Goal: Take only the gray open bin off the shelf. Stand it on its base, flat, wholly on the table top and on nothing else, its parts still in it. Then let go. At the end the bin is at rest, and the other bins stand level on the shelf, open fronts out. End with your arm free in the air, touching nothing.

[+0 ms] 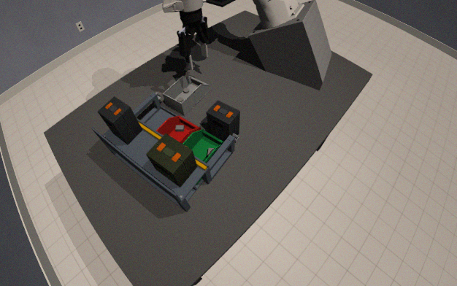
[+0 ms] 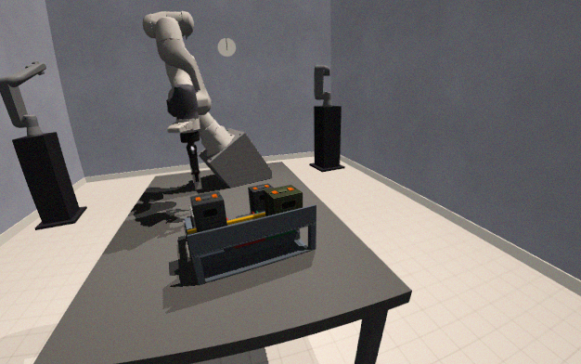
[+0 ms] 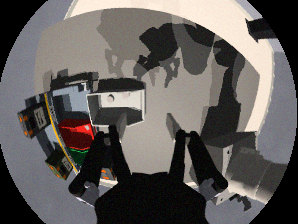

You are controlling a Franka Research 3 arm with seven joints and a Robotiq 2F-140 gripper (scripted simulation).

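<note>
Now: hand 90 mm short of the gray open bin, 10 mm to the right of it and 120 mm above it. Also, from my hand: red bin (280 mm ahead, 130 mm to the left, 120 mm below); then green bin (280 mm ahead, 240 mm to the left, 120 mm below); then yellow rail (330 mm ahead, 130 mm to the left, 50 mm below).
</note>
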